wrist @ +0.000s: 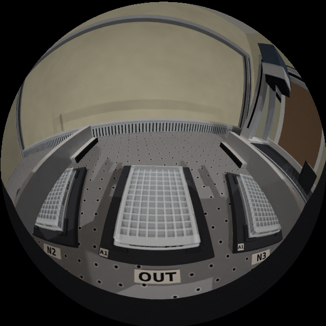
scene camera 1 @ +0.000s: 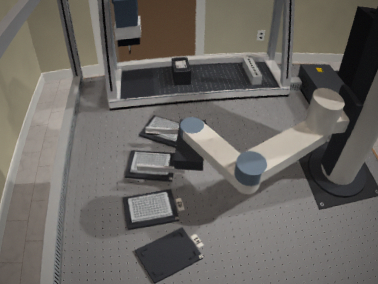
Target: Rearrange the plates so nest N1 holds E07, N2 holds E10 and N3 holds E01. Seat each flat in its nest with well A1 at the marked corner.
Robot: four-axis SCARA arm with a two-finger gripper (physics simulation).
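Places are measured from the arm's base along level axes (x ahead, y left, z up), in millimetres.
Pixels of known places: gripper, fingertip midpoint: [scene camera 1: 141, 147]; arm's base at its link origin: [scene camera 1: 336, 172].
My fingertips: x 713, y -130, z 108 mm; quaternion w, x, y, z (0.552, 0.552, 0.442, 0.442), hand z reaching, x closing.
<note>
Ahead of a thing's pixels: the offset from my fingertips to its top centre. "spot": to the spot under its first point.
My gripper [scene camera 1: 142, 148] [wrist: 159, 131] is open and empty above the OUT nest @(77 mm down, 22 mm back, 6 mm left) [scene camera 1: 147, 178] [wrist: 155, 254], its fingers wide apart on either side of and above plate E01 @(69 mm down, 22 mm back, 6 mm left) [scene camera 1: 152, 160] [wrist: 157, 207]. That plate lies flat in OUT; its code is not readable now. Another white plate @(69 mm down, 7 mm back, 186 mm left) [scene camera 1: 150, 206] [wrist: 56, 202] lies in nest N2 @(77 mm down, 7 mm back, 186 mm left) [scene camera 1: 150, 224] [wrist: 75, 220]. A third plate @(69 mm down, 87 mm back, 157 mm right) [scene camera 1: 162, 121] [wrist: 260, 205] lies in nest N3 @(spot: 79 mm down, 12 mm back, 149 mm right) [scene camera 1: 145, 132] [wrist: 238, 215], partly behind a finger in the scene view. Their codes are not readable. Nest N1 @(79 mm down, 48 mm back, 353 mm left) [scene camera 1: 169, 254] is empty.
A gantry frame [scene camera 1: 200, 97] stands at the back, with a black box @(spot: 5 mm up, 178 mm back, 385 mm right) [scene camera 1: 181, 75] and a white strip-like rack @(spot: 1 mm down, 500 mm back, 395 mm right) [scene camera 1: 253, 71] on its dark deck. A dark controller box @(spot: 19 mm up, 785 mm back, 271 mm right) [scene camera 1: 320, 82] is beside my arm's column. A raised slotted edge [wrist: 160, 129] runs beyond the nests.
</note>
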